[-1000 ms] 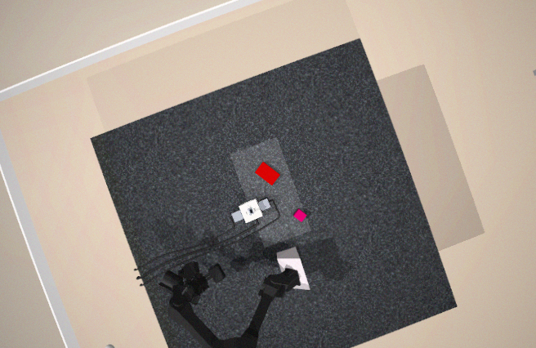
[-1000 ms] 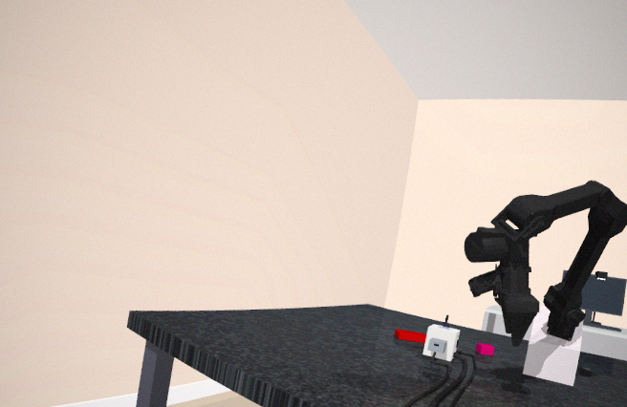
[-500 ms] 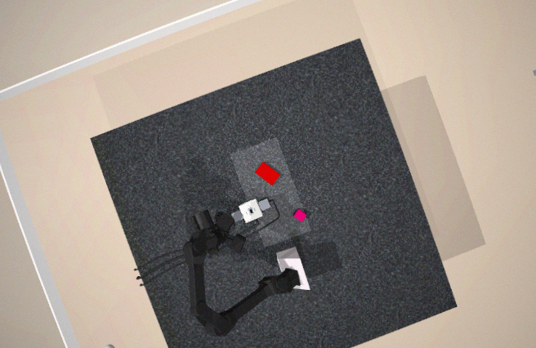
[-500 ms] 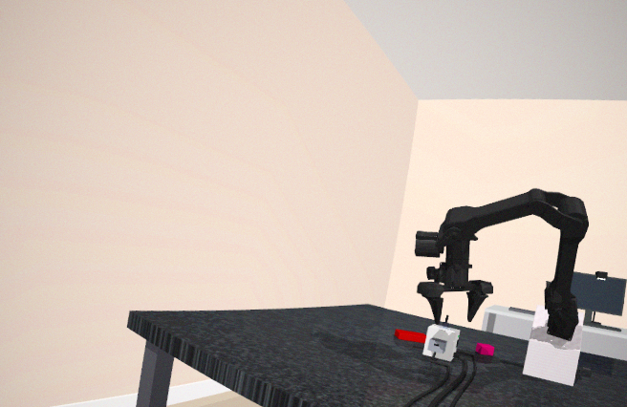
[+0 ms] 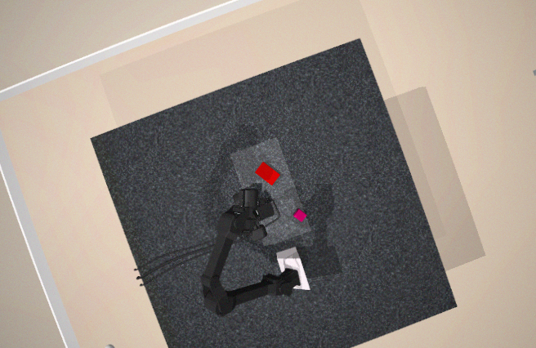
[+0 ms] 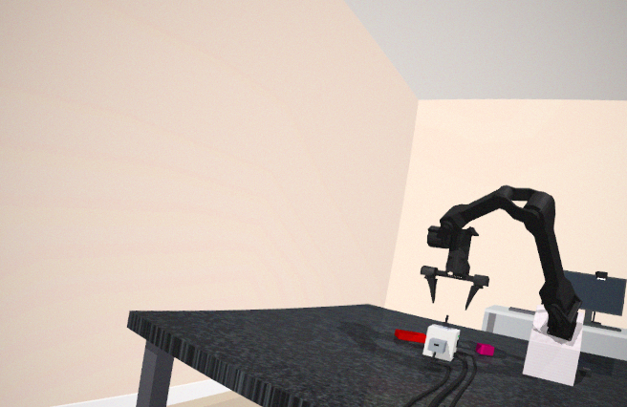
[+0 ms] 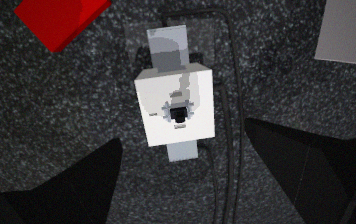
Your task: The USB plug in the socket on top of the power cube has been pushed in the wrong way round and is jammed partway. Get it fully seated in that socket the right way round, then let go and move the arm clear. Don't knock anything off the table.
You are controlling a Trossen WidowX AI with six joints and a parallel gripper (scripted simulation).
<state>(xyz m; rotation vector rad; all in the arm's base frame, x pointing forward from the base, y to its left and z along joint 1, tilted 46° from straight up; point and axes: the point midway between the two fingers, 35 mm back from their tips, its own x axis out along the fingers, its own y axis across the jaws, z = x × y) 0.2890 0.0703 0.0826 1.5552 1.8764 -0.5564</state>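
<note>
The USB plug lies 40 mm below my gripper tip. From my gripper tip the other things lie so: red block: 140 mm ahead, 90 mm to the right, 130 mm below; magenta block: 70 mm behind, 200 mm to the right, 120 mm below; grey socket: 10 mm to the left, 70 mm below.
</note>
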